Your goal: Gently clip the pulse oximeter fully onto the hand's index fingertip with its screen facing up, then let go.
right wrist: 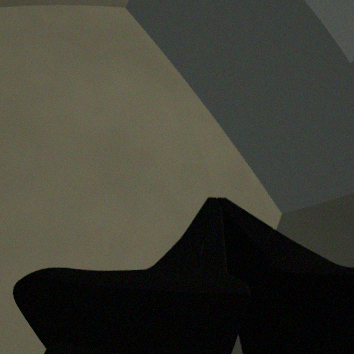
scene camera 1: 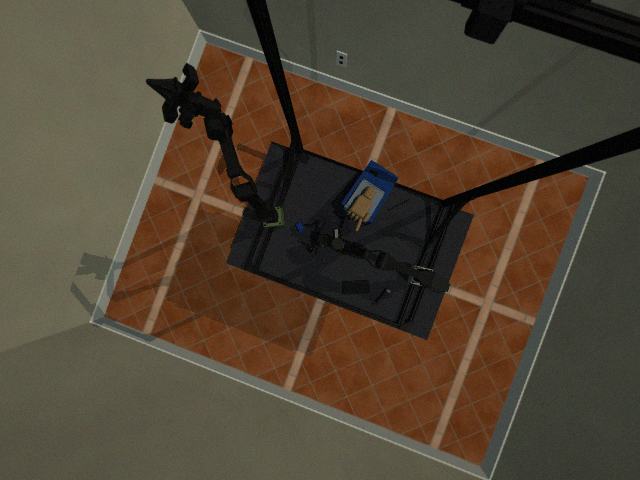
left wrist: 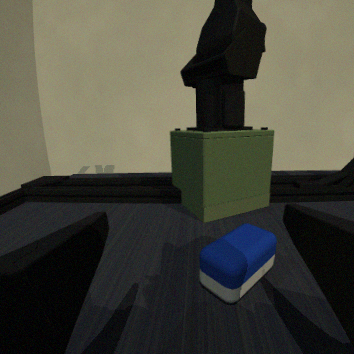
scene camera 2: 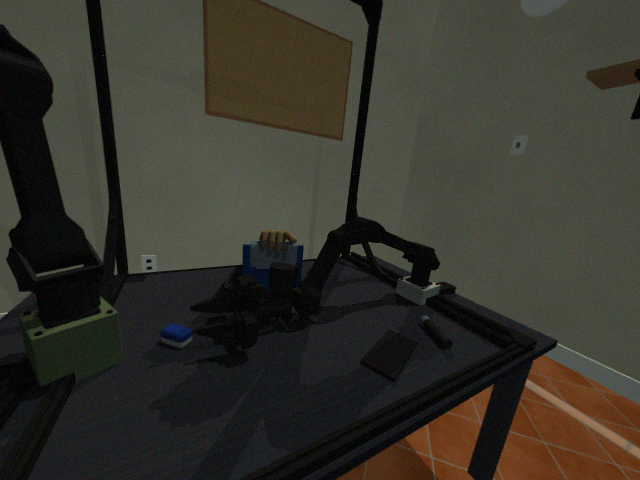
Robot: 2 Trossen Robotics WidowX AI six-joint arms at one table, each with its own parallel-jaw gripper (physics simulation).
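Where they show: left gripper, fingertip midpoint: (scene camera 1: pixel 302 234) (left wrist: pixel 196 216) (scene camera 2: pixel 193 319); right gripper, fingertip midpoint: (right wrist: pixel 214 205) (scene camera 1: pixel 146 81); left arm's base, origin of the base link: (scene camera 1: pixel 421 276) (scene camera 2: pixel 419 281); right arm's base, origin of the base link: (scene camera 1: pixel 271 216) (left wrist: pixel 217 129) (scene camera 2: pixel 70 313).
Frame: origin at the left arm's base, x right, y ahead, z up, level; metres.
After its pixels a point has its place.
Note:
The pulse oximeter, a small block with a blue top and white underside (scene camera 1: pixel 299 226) @(y 0.712, x 0.109, z -0.021 m) (scene camera 2: pixel 176 334) @(y 0.711, x 0.086, z -0.022 m) (left wrist: pixel 237 262) @(y 0.687, x 0.096, z -0.022 m), lies on the table (scene camera 2: pixel 289 408) @(y 0.581, x -0.151, z -0.053 m). My left gripper (scene camera 1: pixel 305 238) @(y 0.682, x 0.071, z 0.012 m) (scene camera 2: pixel 192 319) @(y 0.682, x 0.071, z 0.012 m) is open and empty, low over the table. The oximeter is ahead of its fingers, right of centre between them in the left wrist view. The tan hand (scene camera 1: pixel 363 203) @(y 0.411, x 0.289, z 0.125 m) (scene camera 2: pixel 278 239) @(y 0.438, x 0.199, z 0.129 m) rests on a blue and pale stand (scene camera 1: pixel 383 178) @(y 0.324, x 0.471, z -0.004 m) (scene camera 2: pixel 247 255) @(y 0.506, x 0.262, z 0.068 m), one finger extended toward the table's middle. My right gripper (scene camera 1: pixel 148 81) @(y 1.129, x 0.373, z 0.688 m) (right wrist: pixel 214 205) @(y 1.129, x 0.373, z 0.688 m) is shut and empty, raised beyond the table at upper left.
A green mounting block (scene camera 2: pixel 77 343) @(y 0.848, x 0.073, z 0.016 m) (left wrist: pixel 235 172) @(y 0.810, x 0.132, z 0.000 m) stands behind the oximeter in the left wrist view. A dark flat box (scene camera 1: pixel 355 286) @(y 0.328, x -0.145, z -0.045 m) (scene camera 2: pixel 390 353) @(y 0.334, x -0.154, z -0.045 m) and a dark cylinder (scene camera 1: pixel 381 296) @(y 0.178, x -0.162, z -0.031 m) (scene camera 2: pixel 435 332) @(y 0.182, x -0.169, z -0.033 m) lie apart. A small white item (scene camera 1: pixel 336 233) @(y 0.502, x 0.119, z -0.022 m) is near the left arm. Black frame posts (scene camera 2: pixel 363 113) @(y -0.032, x 0.408, z 0.593 m) rise at the edges.

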